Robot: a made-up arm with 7 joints. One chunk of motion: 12 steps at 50 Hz.
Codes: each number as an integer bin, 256 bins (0 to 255) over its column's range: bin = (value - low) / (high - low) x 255, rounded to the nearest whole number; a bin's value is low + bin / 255 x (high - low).
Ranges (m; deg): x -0.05..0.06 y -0.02..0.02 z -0.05..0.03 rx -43..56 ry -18..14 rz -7..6
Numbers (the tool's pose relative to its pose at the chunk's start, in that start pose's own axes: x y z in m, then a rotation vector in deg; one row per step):
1: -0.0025 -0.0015 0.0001 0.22 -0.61 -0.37
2: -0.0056 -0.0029 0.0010 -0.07 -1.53 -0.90
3: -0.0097 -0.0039 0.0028 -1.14 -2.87 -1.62
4: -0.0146 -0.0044 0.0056 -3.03 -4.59 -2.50
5: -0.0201 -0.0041 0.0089 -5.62 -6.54 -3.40
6: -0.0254 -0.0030 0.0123 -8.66 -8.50 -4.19
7: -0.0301 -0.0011 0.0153 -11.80 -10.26 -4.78
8: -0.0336 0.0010 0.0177 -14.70 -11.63 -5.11
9: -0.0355 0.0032 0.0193 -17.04 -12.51 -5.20
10: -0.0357 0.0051 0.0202 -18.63 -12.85 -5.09
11: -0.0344 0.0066 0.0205 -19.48 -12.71 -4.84
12: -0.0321 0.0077 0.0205 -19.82 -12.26 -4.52
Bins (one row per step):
1: 110 118 160 111 139 130
2: 103 109 163 111 131 120
3: 93 103 168 108 121 106
4: 82 99 177 103 107 88
5: 69 101 188 96 91 71
6: 57 108 199 88 76 55
7: 46 120 208 80 62 44
8: 38 134 216 73 51 37
9: 34 148 221 67 44 35
10: 33 160 224 63 41 37
11: 36 170 225 61 42 42
12: 41 177 225 60 46 49

